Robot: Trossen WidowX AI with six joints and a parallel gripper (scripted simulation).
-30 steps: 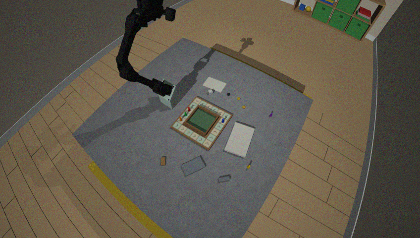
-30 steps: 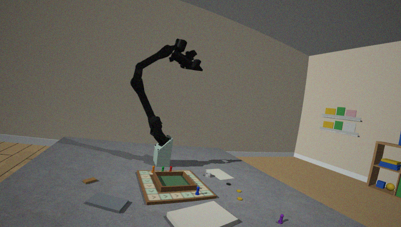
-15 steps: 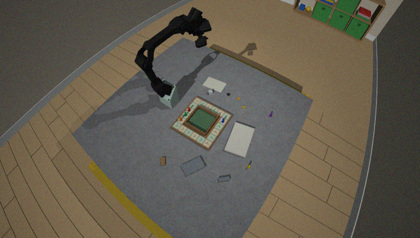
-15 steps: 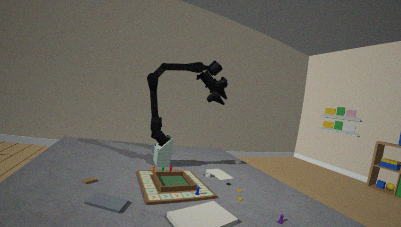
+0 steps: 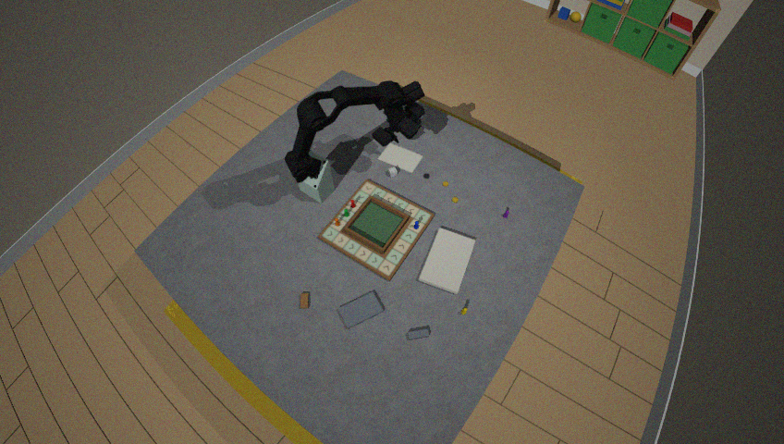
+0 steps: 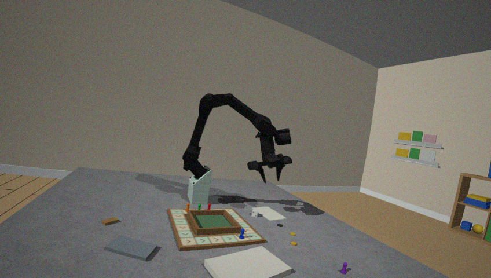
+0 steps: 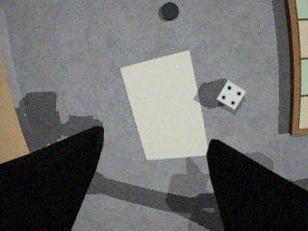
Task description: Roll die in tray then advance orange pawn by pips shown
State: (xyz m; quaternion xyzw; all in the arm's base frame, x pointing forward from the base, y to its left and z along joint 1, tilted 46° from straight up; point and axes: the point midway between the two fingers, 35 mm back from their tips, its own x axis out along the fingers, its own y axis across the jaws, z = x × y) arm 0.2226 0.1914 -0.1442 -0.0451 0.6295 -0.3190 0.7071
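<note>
Right now my gripper tip is 15 cm above the white die, 5 cm to the left of it and 2 cm past it. Also, from my gripper tip: black disc (16 cm below, 10 cm ahead); then white card (16 cm below, 4 cm to the left, 3 cm behind); then red pawn (25 cm to the right, 13 cm below, 6 cm behind).
</note>
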